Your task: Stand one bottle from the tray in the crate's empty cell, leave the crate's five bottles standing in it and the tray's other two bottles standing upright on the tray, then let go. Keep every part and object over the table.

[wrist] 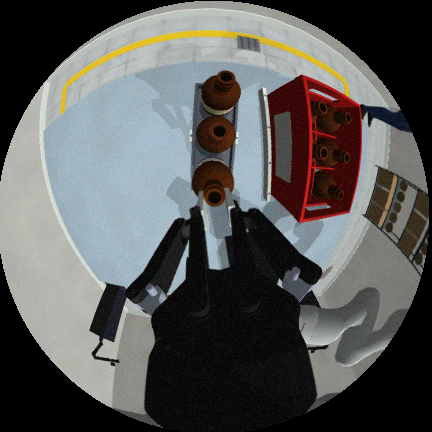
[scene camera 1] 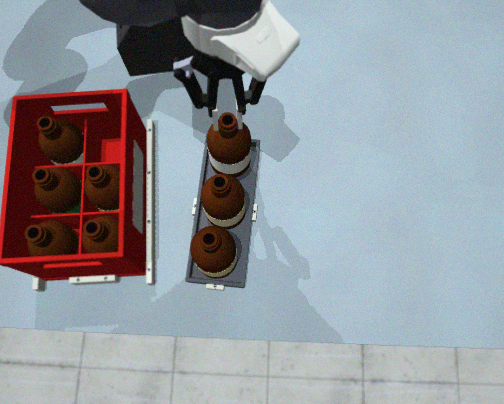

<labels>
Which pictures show the brown bottle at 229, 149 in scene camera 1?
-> The wrist view and scene camera 1: all of them.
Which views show my gripper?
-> The wrist view and scene camera 1: all of them.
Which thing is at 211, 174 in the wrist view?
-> A brown bottle.
</labels>
